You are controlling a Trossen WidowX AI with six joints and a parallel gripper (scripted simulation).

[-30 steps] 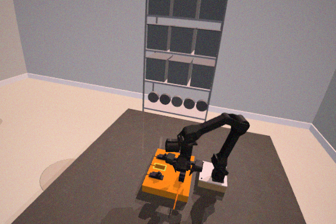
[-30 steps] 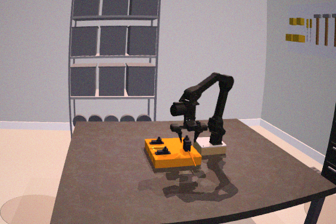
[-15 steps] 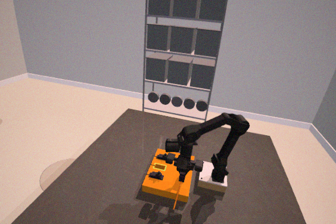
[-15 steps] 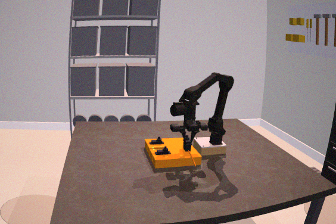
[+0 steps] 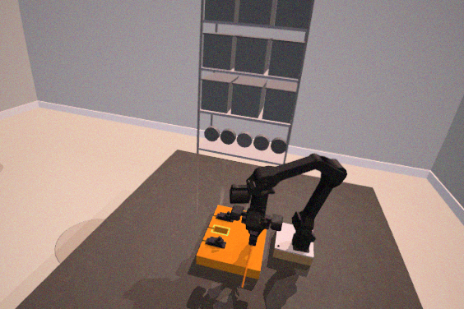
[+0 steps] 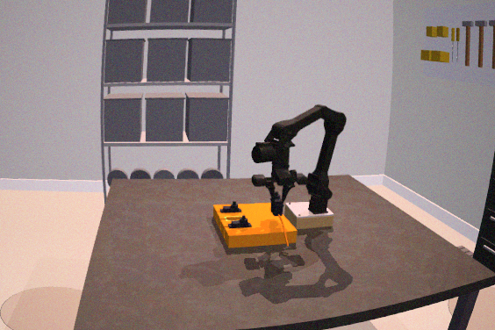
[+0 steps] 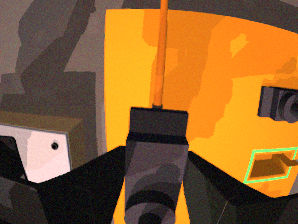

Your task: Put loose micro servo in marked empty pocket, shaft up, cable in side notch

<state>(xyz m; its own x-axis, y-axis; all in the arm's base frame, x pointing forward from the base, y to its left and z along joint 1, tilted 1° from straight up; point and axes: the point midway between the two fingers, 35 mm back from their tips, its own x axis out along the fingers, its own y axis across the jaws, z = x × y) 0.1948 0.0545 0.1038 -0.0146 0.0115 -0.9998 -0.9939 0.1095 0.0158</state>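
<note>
My gripper tip is now 3 cm short of the orange deck, 6 cm to the left of it and 10 cm above it.
</note>
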